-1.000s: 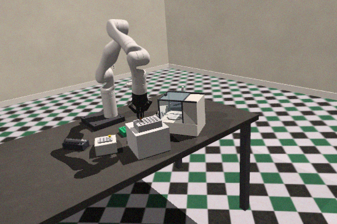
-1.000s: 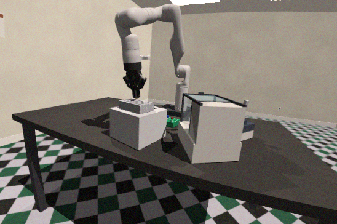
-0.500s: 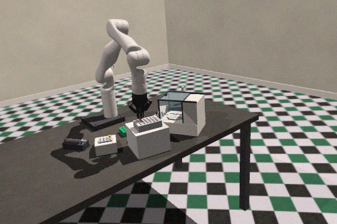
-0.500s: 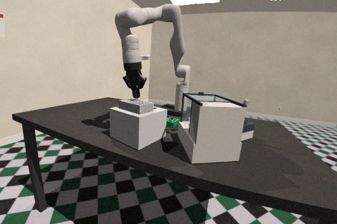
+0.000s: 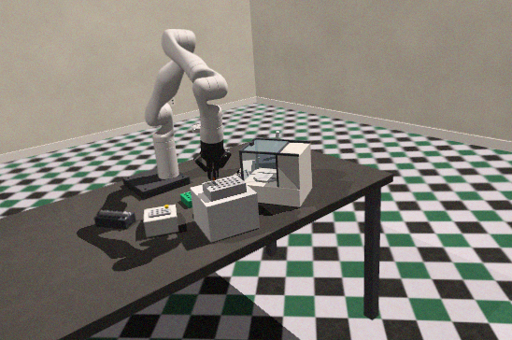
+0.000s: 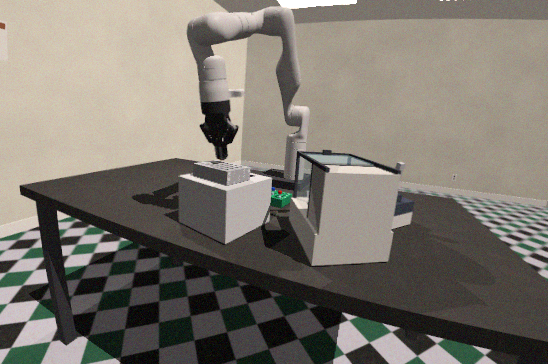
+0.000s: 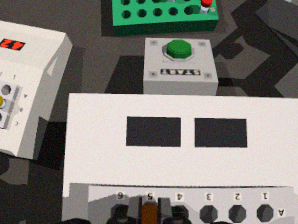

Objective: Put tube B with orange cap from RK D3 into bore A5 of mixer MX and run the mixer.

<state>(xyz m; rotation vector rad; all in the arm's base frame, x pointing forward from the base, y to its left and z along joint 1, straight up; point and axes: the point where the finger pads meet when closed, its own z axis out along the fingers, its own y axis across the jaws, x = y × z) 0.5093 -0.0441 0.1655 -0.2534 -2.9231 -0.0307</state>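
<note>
Now: hand 50 mm above the grey shaking block, 30 mm short of it and 20 mm to the right of it. From my hand the other things lie so: dry block 170 mm below, 150 mm to the right, 150 mm behind; then START key 150 mm behind, 130 mm below, 50 mm to the left; then blue-capped tube 230 mm behind, 170 mm below, 60 mm to the left.
</note>
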